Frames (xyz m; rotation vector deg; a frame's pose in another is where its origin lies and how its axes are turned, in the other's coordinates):
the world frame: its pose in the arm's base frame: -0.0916 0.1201 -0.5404 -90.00 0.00 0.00
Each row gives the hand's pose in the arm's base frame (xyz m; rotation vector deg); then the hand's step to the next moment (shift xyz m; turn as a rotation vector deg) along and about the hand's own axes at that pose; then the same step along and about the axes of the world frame.
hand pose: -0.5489 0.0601 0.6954 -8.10 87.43 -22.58
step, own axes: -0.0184 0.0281 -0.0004 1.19 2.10 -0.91
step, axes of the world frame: 0.0042 -0.0080 0.0324 -0.56 1.87 1.69
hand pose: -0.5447 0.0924 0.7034 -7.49 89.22 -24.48
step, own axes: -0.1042 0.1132 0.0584 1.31 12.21 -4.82
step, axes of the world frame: 0.0824 -0.0599 0.1293 -2.57 5.57 11.68
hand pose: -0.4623 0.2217 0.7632 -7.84 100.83 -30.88
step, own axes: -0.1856 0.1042 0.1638 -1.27 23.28 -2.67
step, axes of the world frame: 0.2238 -0.0942 0.1147 2.26 8.34 21.82
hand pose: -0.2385 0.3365 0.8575 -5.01 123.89 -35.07
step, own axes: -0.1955 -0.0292 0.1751 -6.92 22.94 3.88
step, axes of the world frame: 0.2519 -0.0676 -0.0415 10.76 7.37 20.47
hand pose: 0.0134 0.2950 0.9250 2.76 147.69 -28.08
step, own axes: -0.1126 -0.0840 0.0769 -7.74 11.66 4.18
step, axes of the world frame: 0.1241 -0.0216 -0.0989 10.20 3.44 9.88
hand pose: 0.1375 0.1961 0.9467 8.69 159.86 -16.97
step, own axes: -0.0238 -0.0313 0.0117 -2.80 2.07 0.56
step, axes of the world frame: 0.0217 -0.0030 -0.0347 3.09 -0.03 1.69
